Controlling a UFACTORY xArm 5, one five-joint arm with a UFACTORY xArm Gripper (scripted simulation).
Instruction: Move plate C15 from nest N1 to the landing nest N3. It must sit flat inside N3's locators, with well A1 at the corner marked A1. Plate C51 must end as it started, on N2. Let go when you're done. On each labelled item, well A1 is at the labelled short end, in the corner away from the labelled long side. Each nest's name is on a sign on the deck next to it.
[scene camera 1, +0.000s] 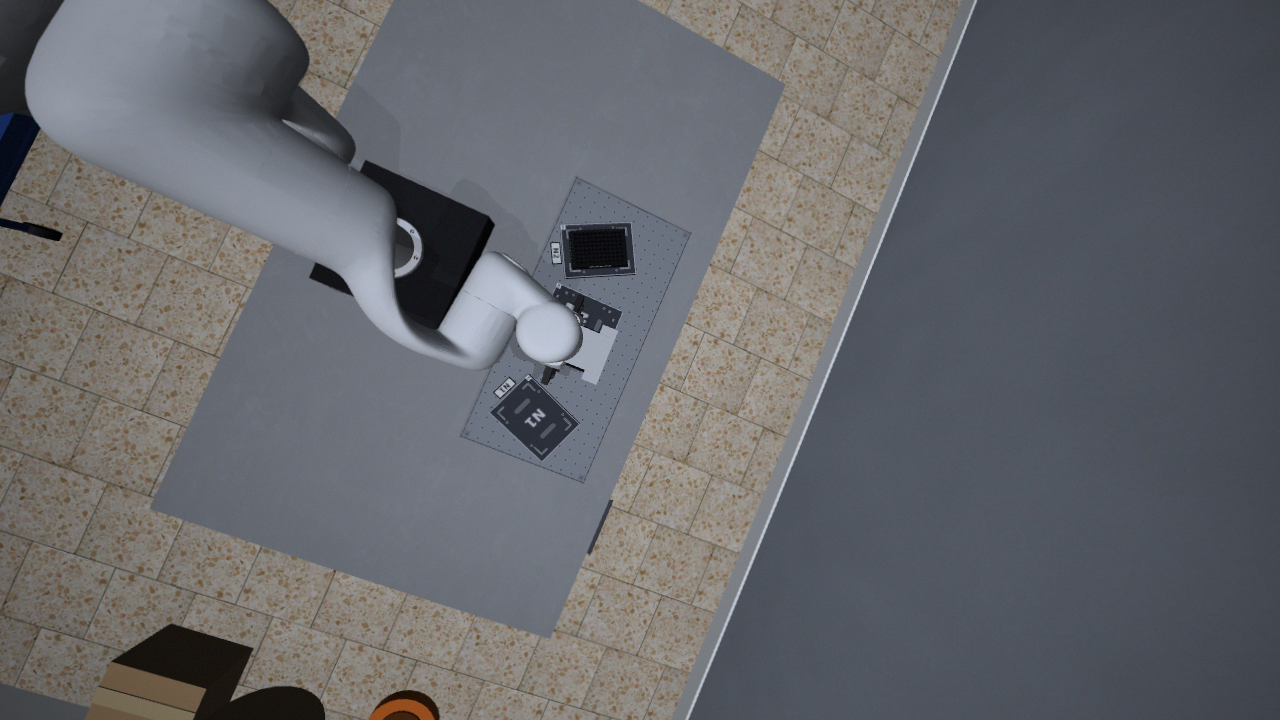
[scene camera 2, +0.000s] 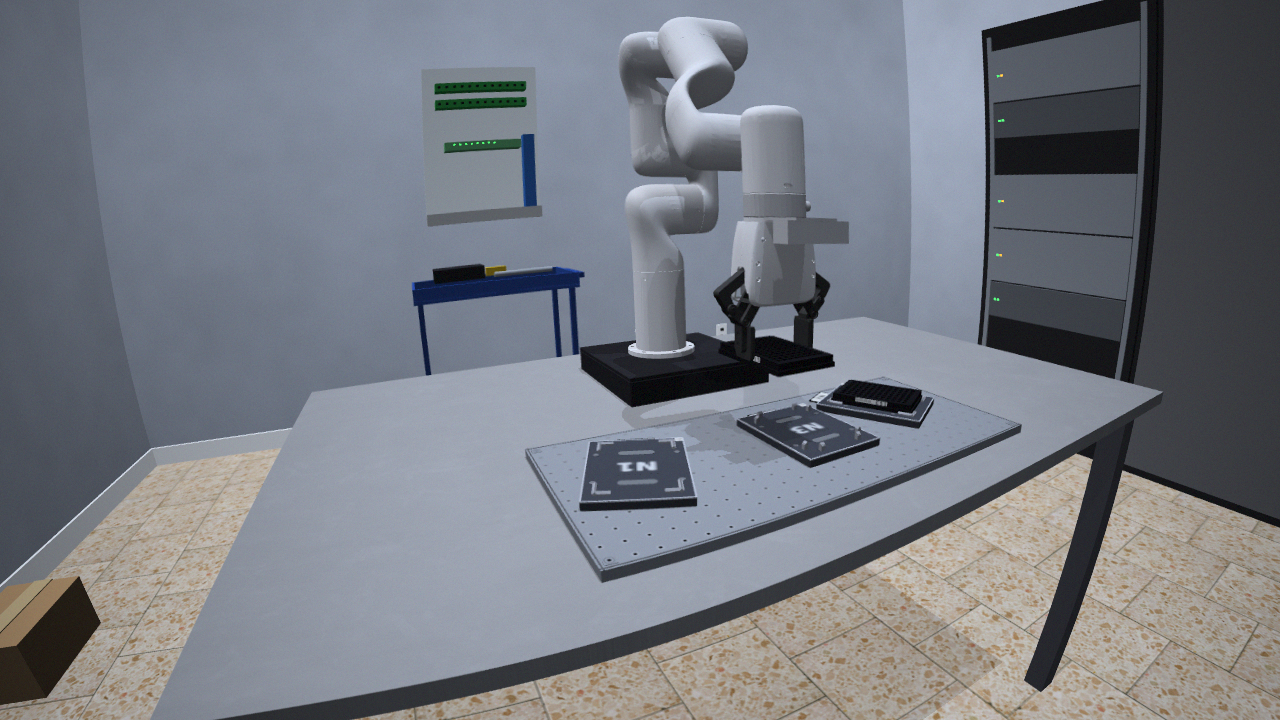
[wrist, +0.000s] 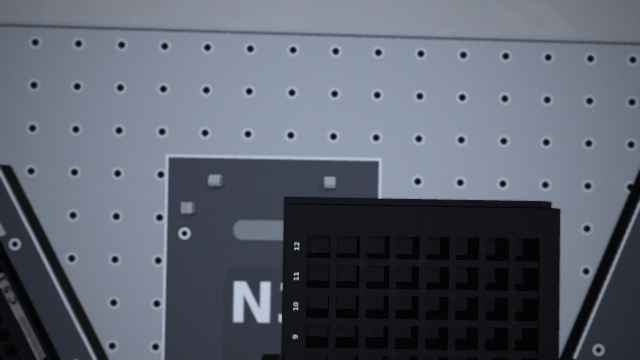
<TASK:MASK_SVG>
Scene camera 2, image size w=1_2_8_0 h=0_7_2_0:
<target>gripper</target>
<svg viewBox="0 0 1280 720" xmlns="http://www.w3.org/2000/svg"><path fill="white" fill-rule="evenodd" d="M744 217L743 222L737 222L731 277L713 292L715 299L721 306L722 312L734 324L736 355L748 361L754 360L755 328L751 326L751 323L760 307L793 304L799 314L794 318L793 342L813 348L814 319L818 317L818 311L824 304L824 297L826 297L830 288L830 283L816 272L814 245L773 243L773 220L765 220L764 217Z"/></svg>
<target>plate C15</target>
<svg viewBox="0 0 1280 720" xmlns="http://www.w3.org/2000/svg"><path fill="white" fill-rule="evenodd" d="M719 348L719 354L777 377L835 367L833 354L776 336L756 337L755 358L751 361L736 355L734 341L721 342L721 348Z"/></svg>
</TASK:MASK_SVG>
